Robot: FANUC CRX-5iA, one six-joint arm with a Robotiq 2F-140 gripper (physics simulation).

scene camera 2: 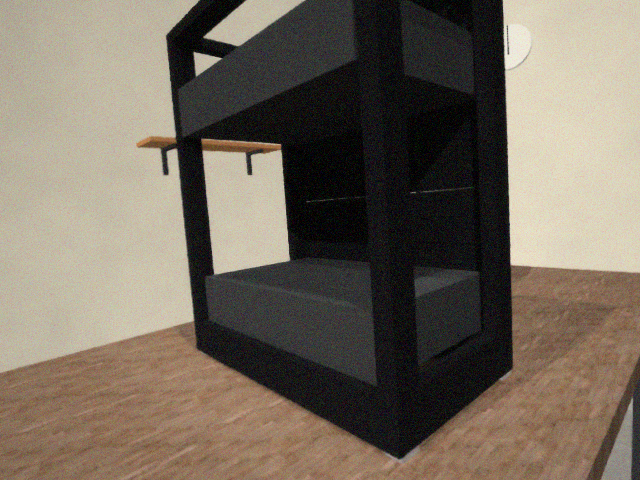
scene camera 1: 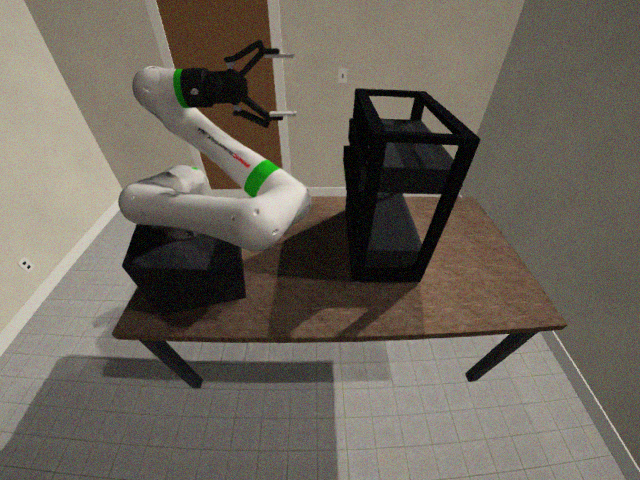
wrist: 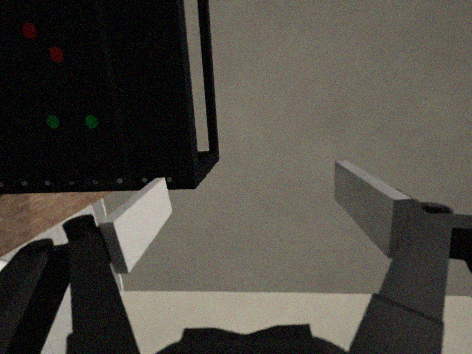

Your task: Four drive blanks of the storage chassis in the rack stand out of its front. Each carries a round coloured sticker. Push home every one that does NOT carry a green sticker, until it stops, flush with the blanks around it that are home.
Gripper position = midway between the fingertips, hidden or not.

Labels:
my gripper: scene camera 1 295,86; wrist 248,187; not seen in scene camera 2 (hidden by a black rack)
black rack: scene camera 2 377,107; scene camera 1 387,157; wrist 102,102

